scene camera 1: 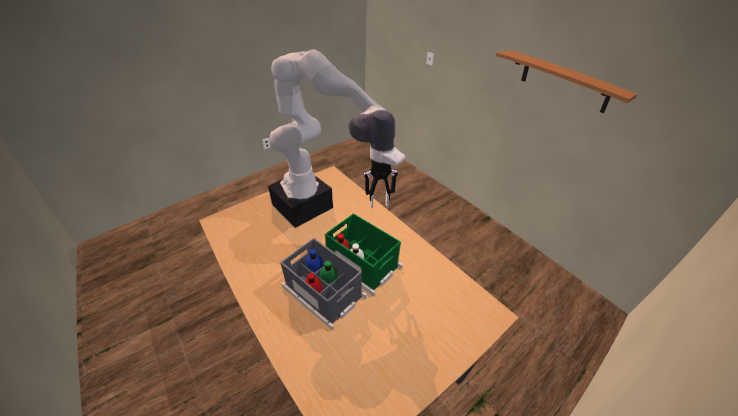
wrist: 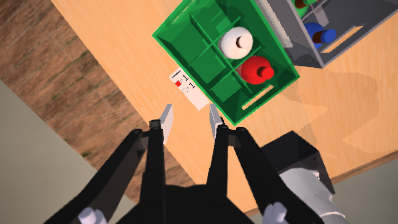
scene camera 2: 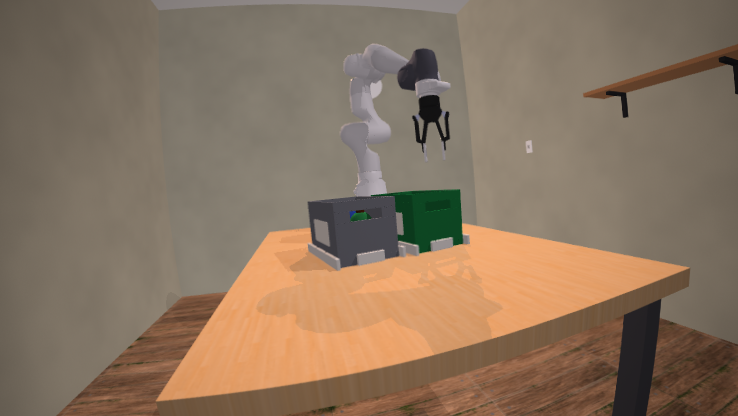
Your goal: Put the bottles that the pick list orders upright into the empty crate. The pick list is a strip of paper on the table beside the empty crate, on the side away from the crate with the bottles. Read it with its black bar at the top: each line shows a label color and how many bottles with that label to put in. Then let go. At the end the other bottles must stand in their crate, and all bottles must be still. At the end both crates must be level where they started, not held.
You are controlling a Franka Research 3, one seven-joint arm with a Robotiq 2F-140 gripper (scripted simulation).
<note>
In view: my gripper (scene camera 2: 435, 160), a white-labelled bottle (wrist: 230, 44), a grey crate (scene camera 2: 332, 231) and a green crate (scene camera 2: 415, 225).
The grey crate also shows in scene camera 1 (scene camera 1: 330, 309). The green crate shows as well in scene camera 1 (scene camera 1: 377, 245). My gripper is seen too in scene camera 1 (scene camera 1: 379, 205) and in the wrist view (wrist: 191, 111).
</note>
